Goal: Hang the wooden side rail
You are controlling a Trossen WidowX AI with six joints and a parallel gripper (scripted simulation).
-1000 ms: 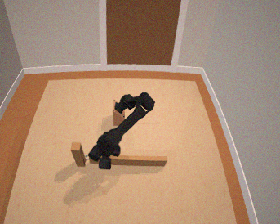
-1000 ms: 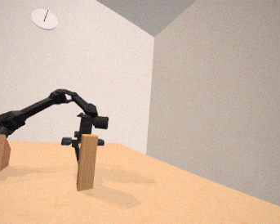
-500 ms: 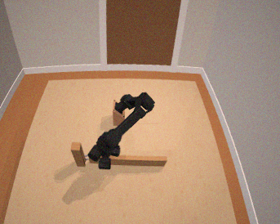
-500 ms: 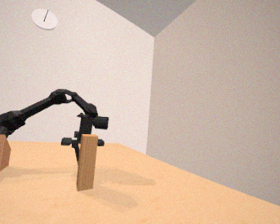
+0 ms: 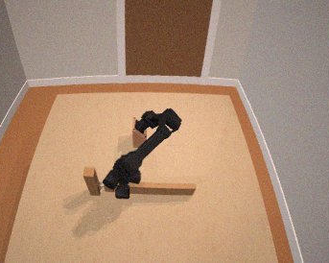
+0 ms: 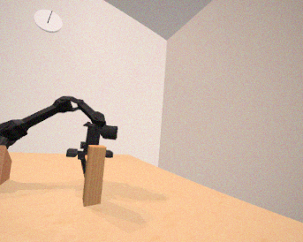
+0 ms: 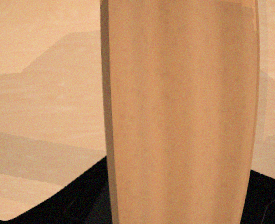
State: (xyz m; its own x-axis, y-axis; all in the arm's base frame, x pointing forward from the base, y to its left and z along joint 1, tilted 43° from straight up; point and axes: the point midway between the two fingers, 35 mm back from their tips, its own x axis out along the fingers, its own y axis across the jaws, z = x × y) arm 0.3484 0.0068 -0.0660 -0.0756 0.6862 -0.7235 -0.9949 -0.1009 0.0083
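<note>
The headboard post lies 1 cm ahead of my gripper tip, 15 cm to the right of it and 4 cm above it.
</note>
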